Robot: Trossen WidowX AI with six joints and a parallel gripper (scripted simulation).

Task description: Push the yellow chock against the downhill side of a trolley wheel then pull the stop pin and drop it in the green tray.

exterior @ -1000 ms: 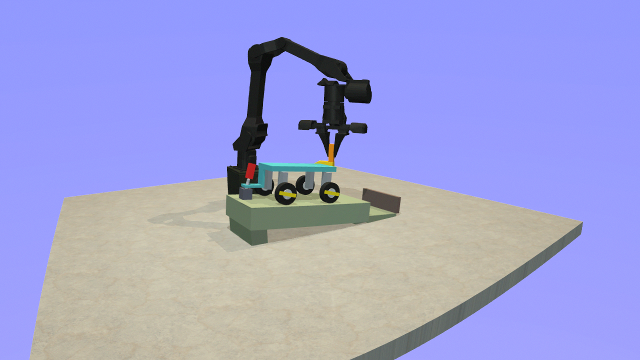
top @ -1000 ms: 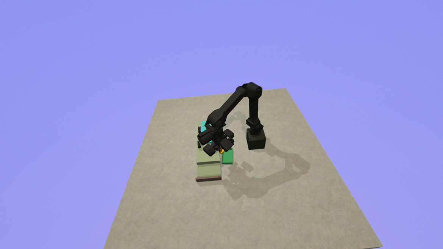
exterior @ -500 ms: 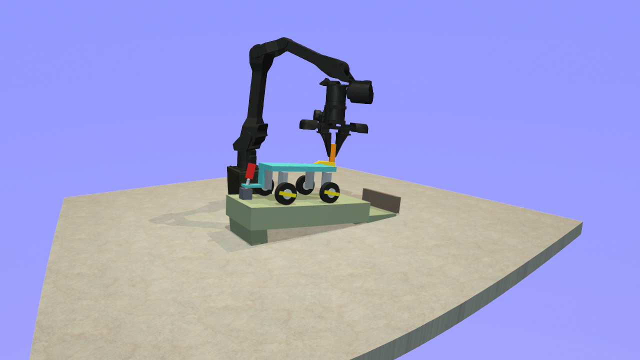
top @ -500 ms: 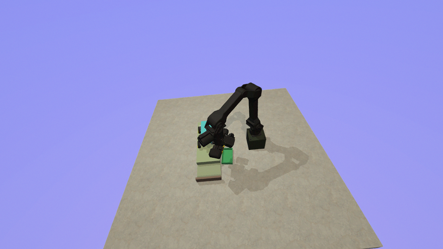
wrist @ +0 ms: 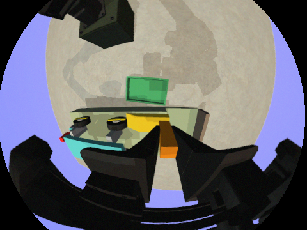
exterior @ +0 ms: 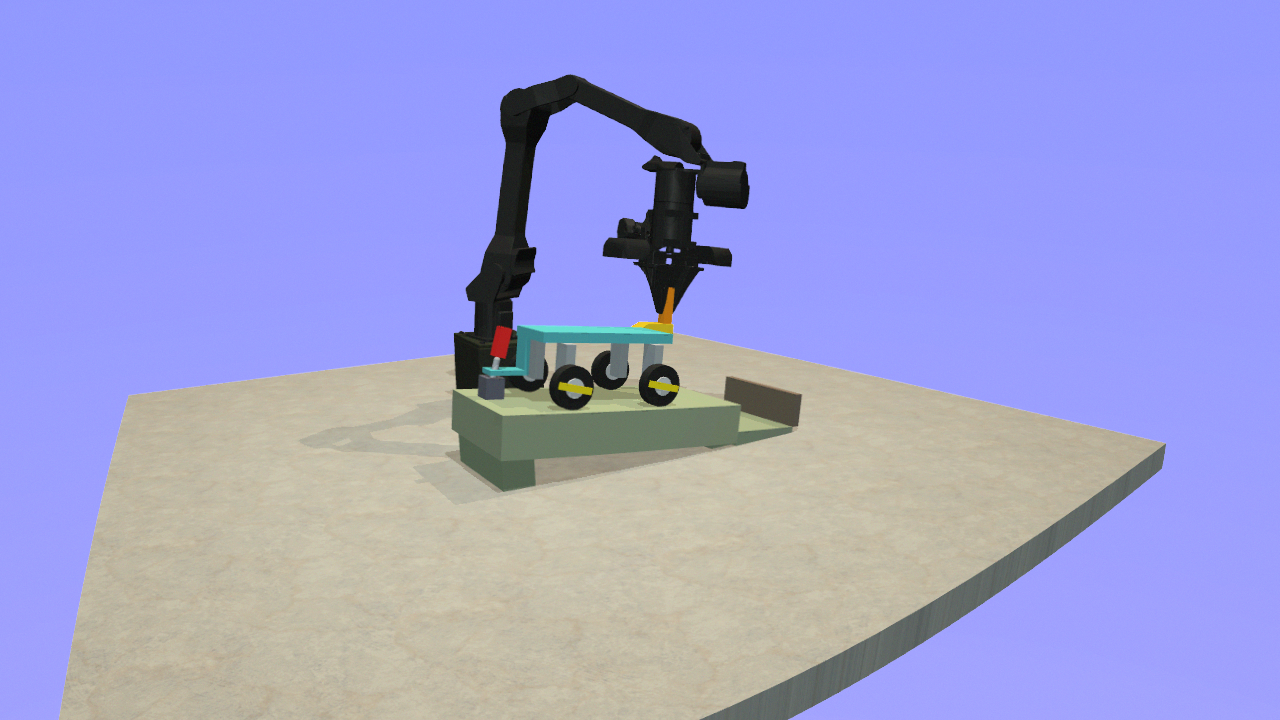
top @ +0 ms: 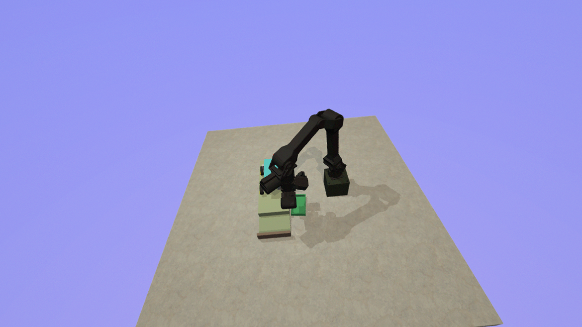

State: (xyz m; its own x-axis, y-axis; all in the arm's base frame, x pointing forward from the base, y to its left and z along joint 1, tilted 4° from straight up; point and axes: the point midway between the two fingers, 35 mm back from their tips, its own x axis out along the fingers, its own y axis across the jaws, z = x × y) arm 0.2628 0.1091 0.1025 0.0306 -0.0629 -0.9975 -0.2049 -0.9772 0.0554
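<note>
My gripper tip is now 1 cm short of the red-headed stop pin, 29 cm to the left of it and 2 cm above it. The rest, counted from my gripper tip: green tray (5 cm behind, 5 cm to the right, 16 cm below); brown stop board (10 cm ahead, 9 cm to the left, 12 cm below); yellow chock (2 cm to the right, 1 cm below).
</note>
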